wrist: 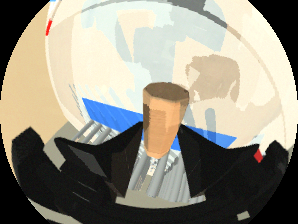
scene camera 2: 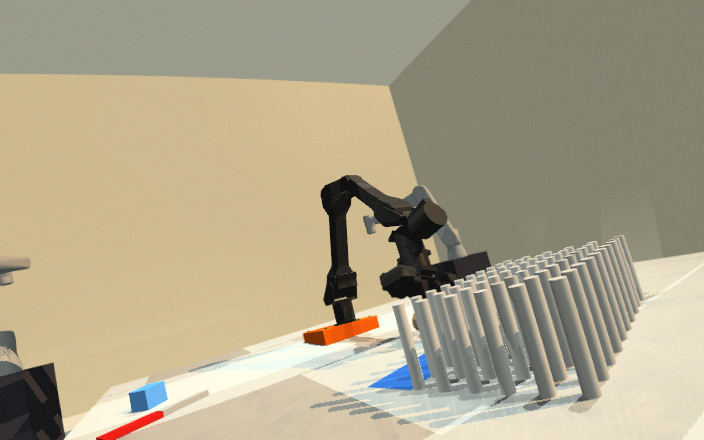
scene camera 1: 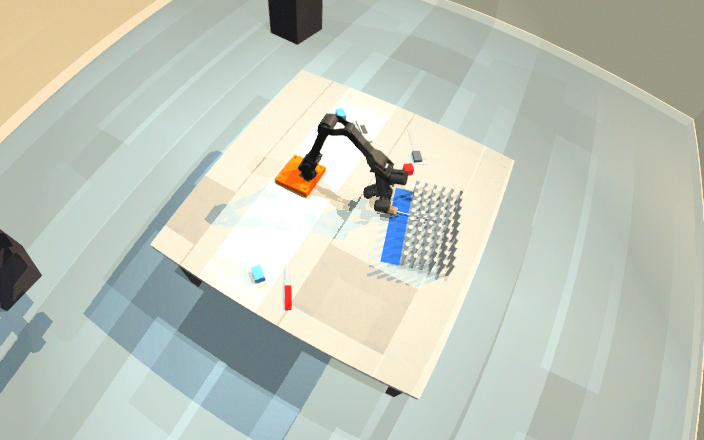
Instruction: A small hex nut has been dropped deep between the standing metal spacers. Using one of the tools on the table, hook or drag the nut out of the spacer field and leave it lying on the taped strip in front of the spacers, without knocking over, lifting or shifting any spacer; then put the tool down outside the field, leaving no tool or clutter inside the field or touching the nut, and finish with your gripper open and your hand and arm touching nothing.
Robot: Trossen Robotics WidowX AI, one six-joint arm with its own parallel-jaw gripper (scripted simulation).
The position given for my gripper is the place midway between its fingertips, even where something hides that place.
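Note:
Blue taped strip (scene camera 1: 393,246), (scene camera 2: 400,379), (wrist: 119,119). My gripper (wrist: 160,126).

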